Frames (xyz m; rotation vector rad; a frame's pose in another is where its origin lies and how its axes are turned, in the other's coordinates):
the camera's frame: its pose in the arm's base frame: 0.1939 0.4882 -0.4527 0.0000 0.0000 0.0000
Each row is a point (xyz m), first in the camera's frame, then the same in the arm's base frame.
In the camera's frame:
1: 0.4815 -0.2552 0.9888
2: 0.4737 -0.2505 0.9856
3: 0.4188 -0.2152 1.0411
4: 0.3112 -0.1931 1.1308
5: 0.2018 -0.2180 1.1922
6: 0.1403 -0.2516 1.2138
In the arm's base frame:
1: 0.6754 0.2330 0.5361
2: 0.6676 0.2377 0.5329
3: 0.6127 0.2730 0.5884
4: 0.5051 0.2951 0.6781
5: 0.3957 0.2702 0.7395
6: 0.3342 0.2366 0.7611

